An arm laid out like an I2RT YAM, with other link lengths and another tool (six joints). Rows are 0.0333 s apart.
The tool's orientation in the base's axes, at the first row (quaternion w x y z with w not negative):
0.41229 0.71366 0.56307 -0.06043
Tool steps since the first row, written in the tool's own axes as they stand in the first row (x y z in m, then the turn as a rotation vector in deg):
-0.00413 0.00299 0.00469 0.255 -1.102 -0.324
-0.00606 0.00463 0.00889 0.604 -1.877 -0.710
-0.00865 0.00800 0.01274 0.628 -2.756 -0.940
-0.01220 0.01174 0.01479 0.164 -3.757 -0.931
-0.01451 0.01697 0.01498 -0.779 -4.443 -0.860
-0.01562 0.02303 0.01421 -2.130 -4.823 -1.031
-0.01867 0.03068 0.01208 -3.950 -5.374 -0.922
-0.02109 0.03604 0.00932 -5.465 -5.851 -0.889
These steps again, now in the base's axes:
0.00284 -0.00627 0.00077 -0.972 0.434 -0.502
0.00514 -0.01052 -0.00006 -1.654 0.970 -0.846
0.00854 -0.01509 0.00061 -2.482 1.162 -1.166
0.01124 -0.01921 0.00317 -3.500 0.832 -1.438
0.01494 -0.02121 0.00704 -4.397 0.093 -1.322
0.01943 -0.02170 0.01131 -5.270 -0.804 -0.664
0.02406 -0.02280 0.01836 -6.352 -2.233 -0.020
0.02672 -0.02295 0.02428 -7.290 -3.384 0.544

